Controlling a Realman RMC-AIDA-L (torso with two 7-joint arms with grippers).
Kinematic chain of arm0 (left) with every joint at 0, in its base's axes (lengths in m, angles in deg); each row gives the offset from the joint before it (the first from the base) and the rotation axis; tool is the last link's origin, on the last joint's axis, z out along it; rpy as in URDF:
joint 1: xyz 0 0 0.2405 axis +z
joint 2: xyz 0 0 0 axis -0.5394 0.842 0
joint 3: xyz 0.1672 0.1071 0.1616 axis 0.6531 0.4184 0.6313
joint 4: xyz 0 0 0 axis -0.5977 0.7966 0.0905
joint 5: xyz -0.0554 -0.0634 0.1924 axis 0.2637 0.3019 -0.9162
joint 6: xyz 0 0 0 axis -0.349 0.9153 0.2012
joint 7: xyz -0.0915 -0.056 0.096 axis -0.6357 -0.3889 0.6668
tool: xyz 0 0 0 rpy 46.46 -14.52 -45.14
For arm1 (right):
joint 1: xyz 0 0 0.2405 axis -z
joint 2: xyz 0 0 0 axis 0.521 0.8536 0
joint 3: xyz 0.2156 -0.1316 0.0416 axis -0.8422 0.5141 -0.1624
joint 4: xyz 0 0 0 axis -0.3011 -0.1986 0.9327
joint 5: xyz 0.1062 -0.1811 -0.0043 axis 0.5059 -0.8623 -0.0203
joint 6: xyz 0 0 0 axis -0.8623 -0.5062 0.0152
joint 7: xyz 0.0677 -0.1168 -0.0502 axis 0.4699 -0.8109 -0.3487
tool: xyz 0 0 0 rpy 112.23 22.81 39.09
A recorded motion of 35 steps. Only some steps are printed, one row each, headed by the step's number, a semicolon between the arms.
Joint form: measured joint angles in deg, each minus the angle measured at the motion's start. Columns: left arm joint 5, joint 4, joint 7, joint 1, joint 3, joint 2, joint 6; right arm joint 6, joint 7, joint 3, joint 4, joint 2, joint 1, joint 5.
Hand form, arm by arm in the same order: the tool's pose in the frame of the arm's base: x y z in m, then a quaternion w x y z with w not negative. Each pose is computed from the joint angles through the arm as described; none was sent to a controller.
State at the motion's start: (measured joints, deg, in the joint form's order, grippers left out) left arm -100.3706 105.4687 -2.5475 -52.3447 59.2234 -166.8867 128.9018; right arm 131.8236 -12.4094 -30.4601 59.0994 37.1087 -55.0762 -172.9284
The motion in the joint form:
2: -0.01 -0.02 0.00 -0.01 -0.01 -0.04 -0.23; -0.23 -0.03 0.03 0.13 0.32 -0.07 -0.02
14: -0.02 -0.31 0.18 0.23 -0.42 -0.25 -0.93; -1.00 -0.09 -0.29 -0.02 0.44 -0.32 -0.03
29: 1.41 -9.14 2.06 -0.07 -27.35 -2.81 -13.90; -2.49 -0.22 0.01 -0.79 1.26 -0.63 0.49
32: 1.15 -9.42 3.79 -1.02 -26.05 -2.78 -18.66; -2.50 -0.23 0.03 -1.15 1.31 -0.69 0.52
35: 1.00 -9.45 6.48 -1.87 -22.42 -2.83 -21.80; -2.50 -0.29 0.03 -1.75 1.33 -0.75 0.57
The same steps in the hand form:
2: -0.2512 0.2555 -0.0102 0.05845 -0.91865 -0.06121 -0.38591; 0.2573 0.2526 0.0053 0.06091 -0.91419 0.04151 0.39853
14: -0.2532 0.2557 -0.0115 0.06651 -0.91797 -0.06702 -0.38525; 0.2570 0.2551 0.0042 0.06667 -0.91433 0.04310 0.39712
29: -0.3036 0.2942 0.0169 0.33050 -0.81892 -0.21009 -0.41953; 0.2539 0.2571 -0.0035 0.07071 -0.91212 0.05019 0.40065
32: -0.3075 0.3037 0.0103 0.34456 -0.82878 -0.21271 -0.38620; 0.2536 0.2567 -0.0046 0.06934 -0.91130 0.05221 0.40248
35: -0.3050 0.3089 -0.0013 0.33875 -0.85012 -0.19419 -0.35332; 0.2535 0.2559 -0.0060 0.06774 -0.91003 0.05541 0.40521

